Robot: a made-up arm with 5 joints.
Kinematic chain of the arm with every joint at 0, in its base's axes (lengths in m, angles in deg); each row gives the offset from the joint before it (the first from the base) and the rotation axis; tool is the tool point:
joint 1: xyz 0 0 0.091 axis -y
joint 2: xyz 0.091 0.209 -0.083 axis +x
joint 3: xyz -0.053 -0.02 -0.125 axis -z
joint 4: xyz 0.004 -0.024 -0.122 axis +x
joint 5: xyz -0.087 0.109 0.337 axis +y
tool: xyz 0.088 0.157 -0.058
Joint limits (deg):
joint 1: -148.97..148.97
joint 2: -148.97..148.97
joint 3: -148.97..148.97
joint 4: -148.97..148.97
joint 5: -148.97..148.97
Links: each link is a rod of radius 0.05 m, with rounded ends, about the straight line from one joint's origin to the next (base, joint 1, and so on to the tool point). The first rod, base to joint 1, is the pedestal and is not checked.
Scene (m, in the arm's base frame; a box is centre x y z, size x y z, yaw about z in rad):
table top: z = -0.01
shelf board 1: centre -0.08 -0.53 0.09 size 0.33 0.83 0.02 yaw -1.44
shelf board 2: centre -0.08 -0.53 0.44 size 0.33 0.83 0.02 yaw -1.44
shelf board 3: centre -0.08 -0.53 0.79 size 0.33 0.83 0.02 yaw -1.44
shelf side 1: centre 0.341 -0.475 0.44 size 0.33 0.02 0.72 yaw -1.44
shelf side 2: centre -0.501 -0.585 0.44 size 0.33 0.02 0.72 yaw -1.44
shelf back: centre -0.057 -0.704 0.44 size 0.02 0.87 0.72 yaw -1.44
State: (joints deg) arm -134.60 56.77 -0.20 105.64 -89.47
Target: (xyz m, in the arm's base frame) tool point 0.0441 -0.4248 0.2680
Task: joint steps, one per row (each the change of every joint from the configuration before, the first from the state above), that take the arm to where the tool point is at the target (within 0.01 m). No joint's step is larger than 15 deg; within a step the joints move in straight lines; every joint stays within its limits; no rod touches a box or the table.
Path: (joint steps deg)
1: 1.77 -13.33 5.23 -3.80 -1.02
2: 1.77 -13.32 5.22 -3.80 -1.02
3: 1.77 -13.33 5.23 -3.80 -1.03
4: 1.77 -13.33 5.22 -3.79 -1.02
5: -7.15 -11.45 -2.88 14.66 -5.54
6: -7.15 -11.45 -2.89 14.66 -5.55
7: -7.15 -11.45 -2.88 14.67 -5.55

